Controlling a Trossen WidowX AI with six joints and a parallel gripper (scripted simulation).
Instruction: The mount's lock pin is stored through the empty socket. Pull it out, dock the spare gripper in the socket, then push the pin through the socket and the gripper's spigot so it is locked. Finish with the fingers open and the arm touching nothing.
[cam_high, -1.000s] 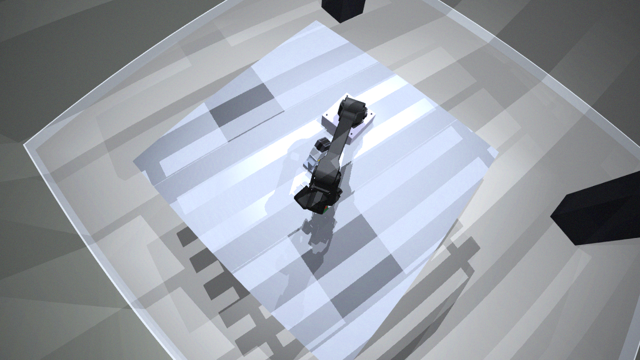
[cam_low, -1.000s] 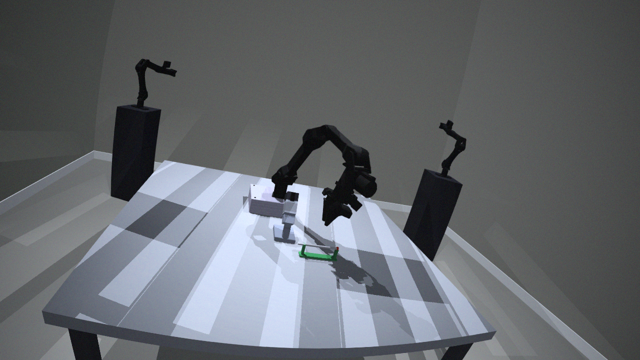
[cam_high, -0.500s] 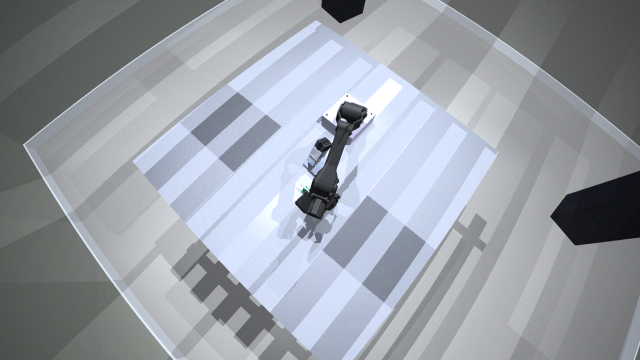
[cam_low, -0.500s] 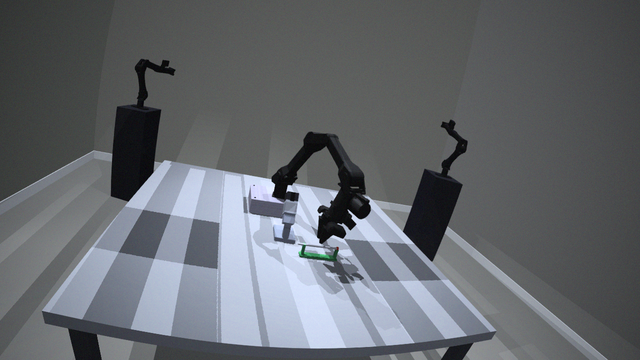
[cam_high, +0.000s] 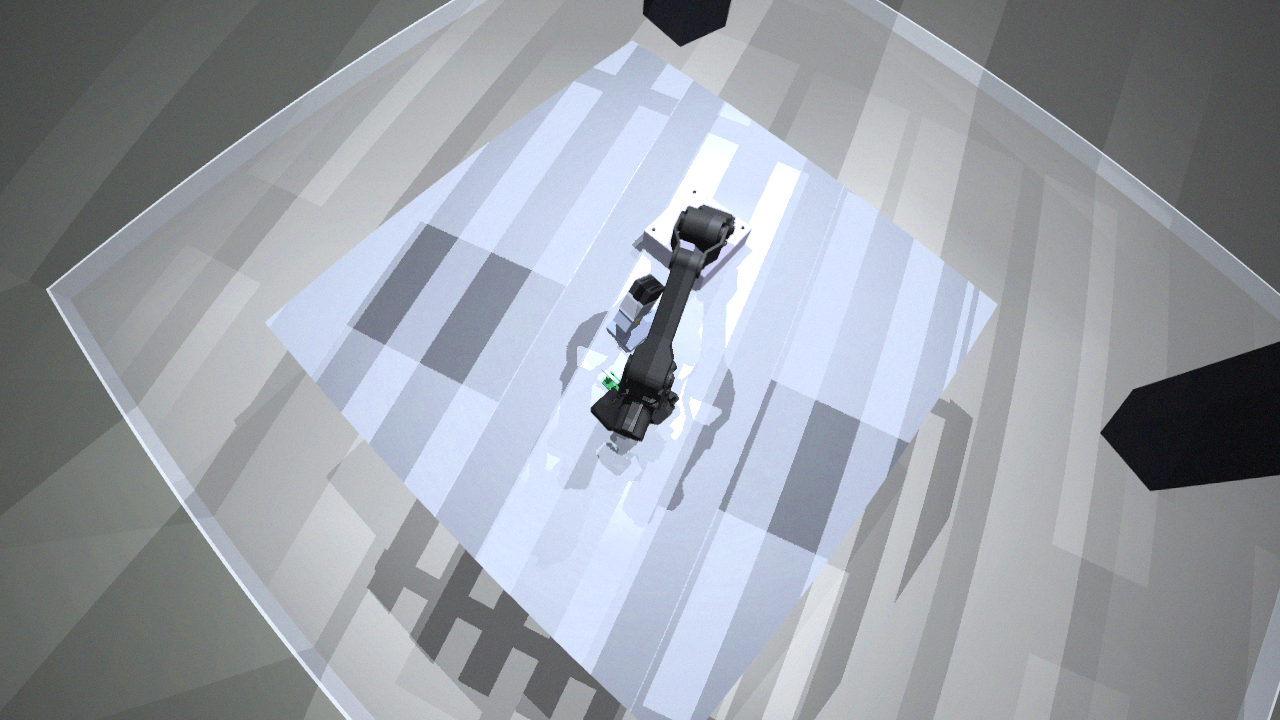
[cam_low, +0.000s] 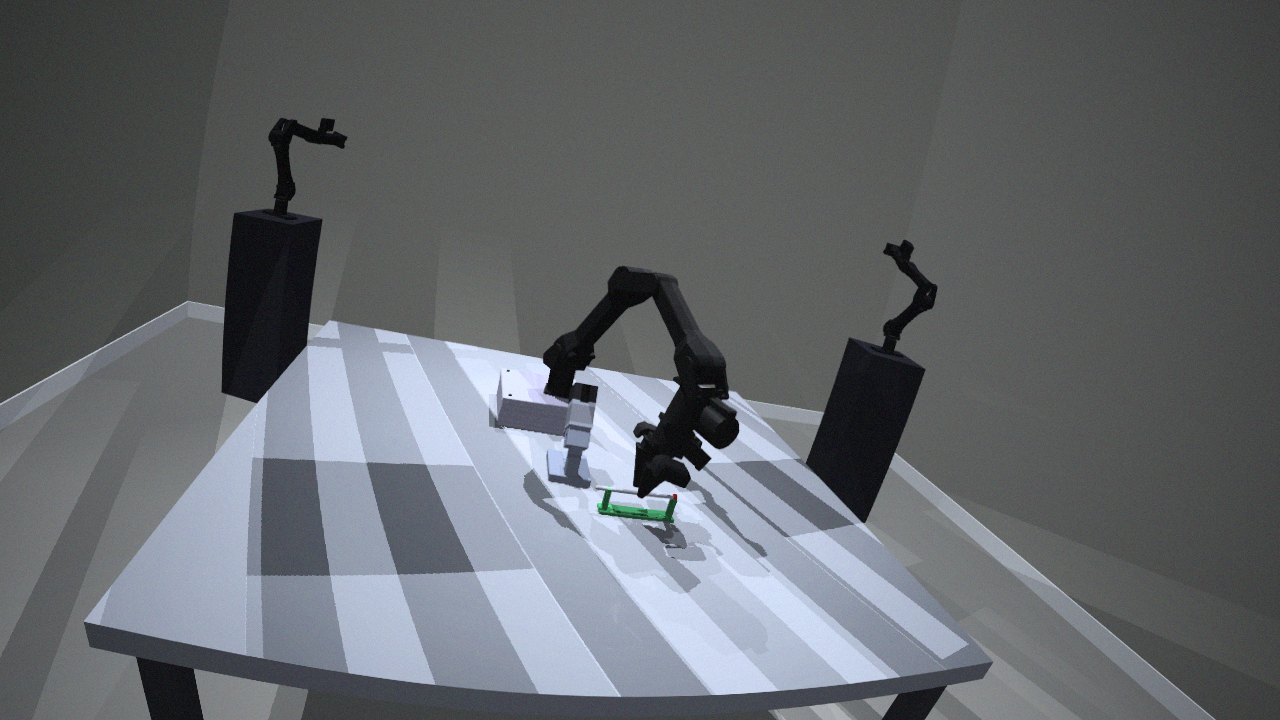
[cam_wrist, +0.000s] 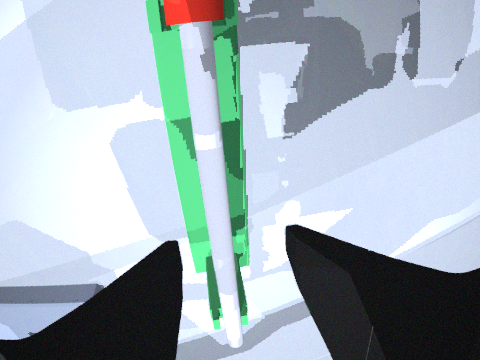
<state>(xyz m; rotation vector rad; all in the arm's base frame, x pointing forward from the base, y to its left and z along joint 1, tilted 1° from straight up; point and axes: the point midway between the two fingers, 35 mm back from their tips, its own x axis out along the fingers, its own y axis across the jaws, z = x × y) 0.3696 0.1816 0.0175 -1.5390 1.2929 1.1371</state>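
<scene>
Right now my gripper tip is 20 mm above the cradle, 10 mm to the right of it and 10 mm past it. Round my gripper tip: spare gripper (120 mm to the right, 120 mm behind, 70 mm above); then socket (120 mm to the right, 110 mm behind).
</scene>
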